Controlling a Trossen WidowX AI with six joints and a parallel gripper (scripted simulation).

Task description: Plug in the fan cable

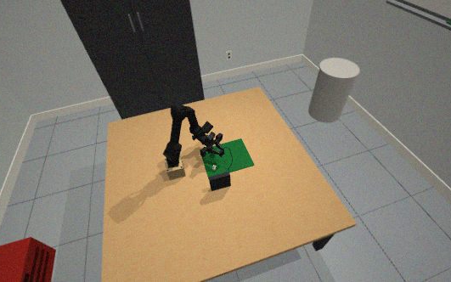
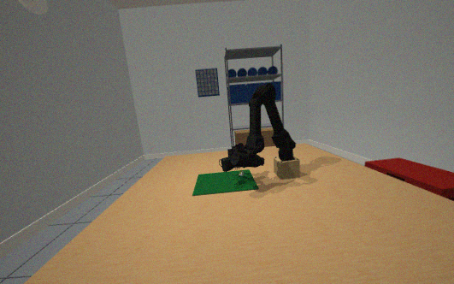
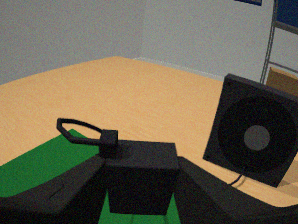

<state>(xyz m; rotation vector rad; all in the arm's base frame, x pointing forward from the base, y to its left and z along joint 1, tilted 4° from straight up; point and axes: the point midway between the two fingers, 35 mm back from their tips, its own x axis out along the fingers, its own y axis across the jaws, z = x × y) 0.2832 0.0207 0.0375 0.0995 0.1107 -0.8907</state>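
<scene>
My gripper tip is now 30 mm short of the green board, 40 mm to the right of it and 120 mm above it. From my gripper tip the other things lie so: black fan (50 mm behind, 170 mm to the right, 40 mm below); then black fan plug (10 mm below); then fan header (60 mm behind, 30 mm to the right, 100 mm below).
</scene>
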